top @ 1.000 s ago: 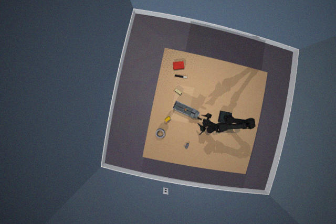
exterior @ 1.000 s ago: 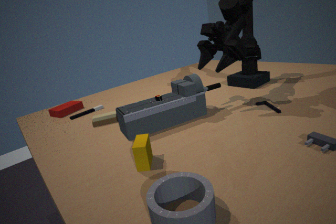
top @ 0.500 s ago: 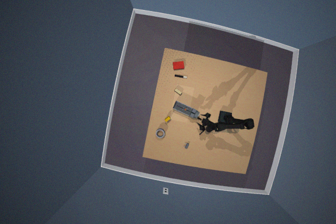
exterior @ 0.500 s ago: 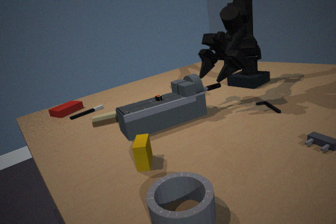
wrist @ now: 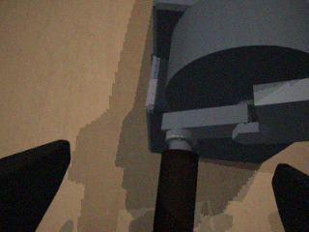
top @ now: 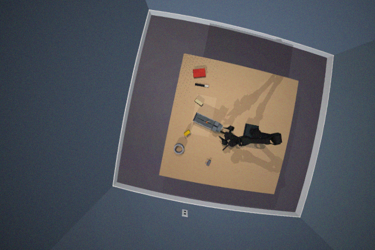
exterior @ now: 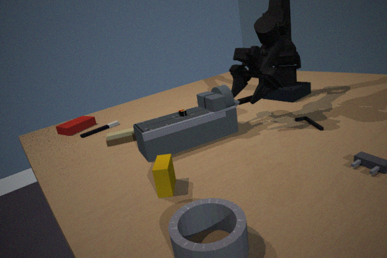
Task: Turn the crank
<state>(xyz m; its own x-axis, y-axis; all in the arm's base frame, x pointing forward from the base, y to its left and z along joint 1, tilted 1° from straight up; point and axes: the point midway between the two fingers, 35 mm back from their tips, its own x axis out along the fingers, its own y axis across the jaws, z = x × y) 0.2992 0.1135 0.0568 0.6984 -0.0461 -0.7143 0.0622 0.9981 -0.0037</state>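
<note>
The black crank handle is 20 mm behind my gripper tip. The rest, counted from my gripper tip: black hex key: 130 mm behind, 110 mm to the left, 80 mm below; red pointer: 160 mm ahead, 40 mm to the right; yellow block: 300 mm ahead, 130 mm to the left, 50 mm below.
</note>
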